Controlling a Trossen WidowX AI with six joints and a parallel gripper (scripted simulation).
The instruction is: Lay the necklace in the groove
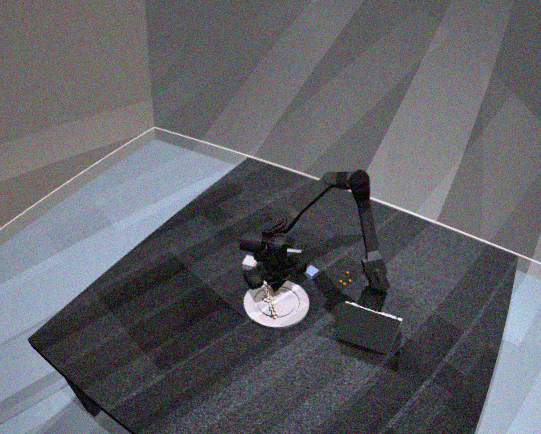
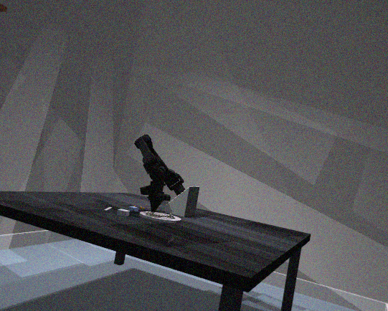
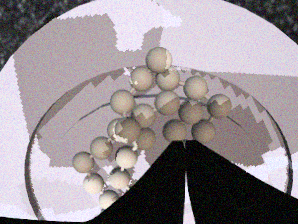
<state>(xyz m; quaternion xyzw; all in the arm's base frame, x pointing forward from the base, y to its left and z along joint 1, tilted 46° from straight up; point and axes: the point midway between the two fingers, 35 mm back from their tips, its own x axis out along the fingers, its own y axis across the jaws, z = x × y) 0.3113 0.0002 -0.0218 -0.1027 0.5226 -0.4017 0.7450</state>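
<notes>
The round white bead board is 3 cm to the left of my gripper tip, 3 cm behind it and 1 cm below it. Also, from my gripper tip: small white block: 14 cm ahead, 7 cm to the right, 1 cm below; then small blue cube: 15 cm to the right, 5 cm behind, 1 cm below; then thin white stick: 19 cm to the right, 9 cm ahead, 2 cm below.
</notes>
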